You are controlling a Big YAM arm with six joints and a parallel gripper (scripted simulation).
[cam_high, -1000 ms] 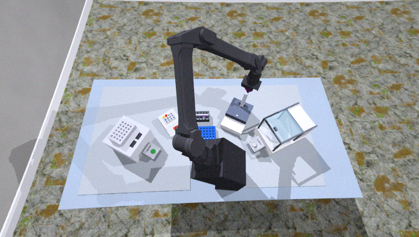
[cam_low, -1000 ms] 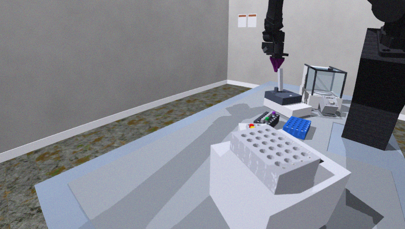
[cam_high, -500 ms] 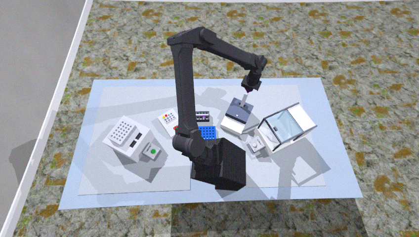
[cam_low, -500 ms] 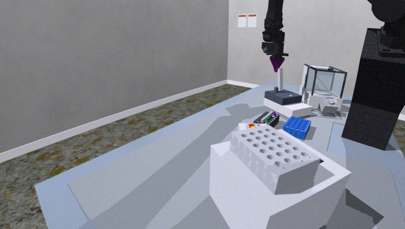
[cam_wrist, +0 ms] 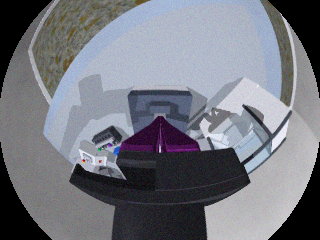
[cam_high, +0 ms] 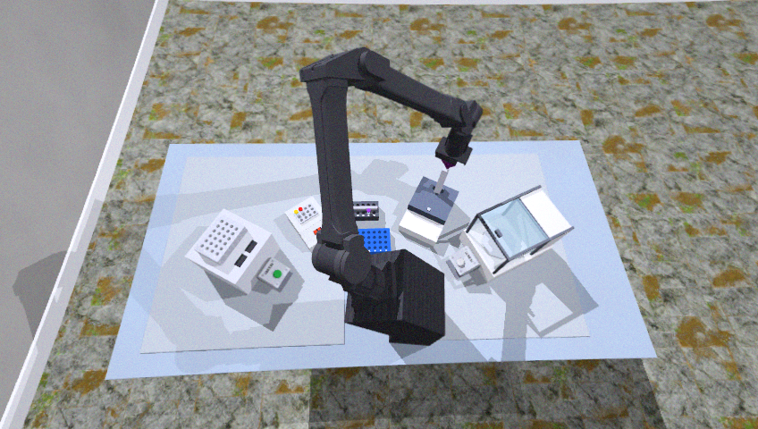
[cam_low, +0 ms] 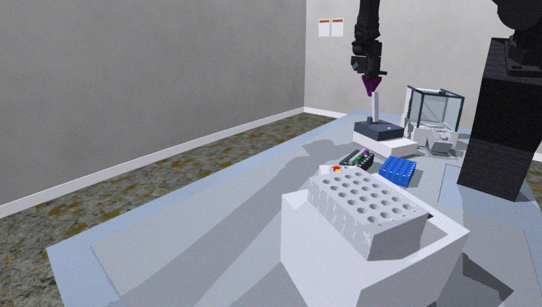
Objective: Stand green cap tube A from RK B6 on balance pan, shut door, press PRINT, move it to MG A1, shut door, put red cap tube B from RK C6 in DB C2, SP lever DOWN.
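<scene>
My gripper is now 30 mm past the SP lever, 20 mm to the right of it and 40 mm above it. Round my hand: balance door (250 mm behind, 140 mm to the right, 30 mm above); white print key (290 mm behind, 30 mm to the right, 120 mm below); round pan (230 mm behind, 160 mm to the right, 110 mm below).
</scene>
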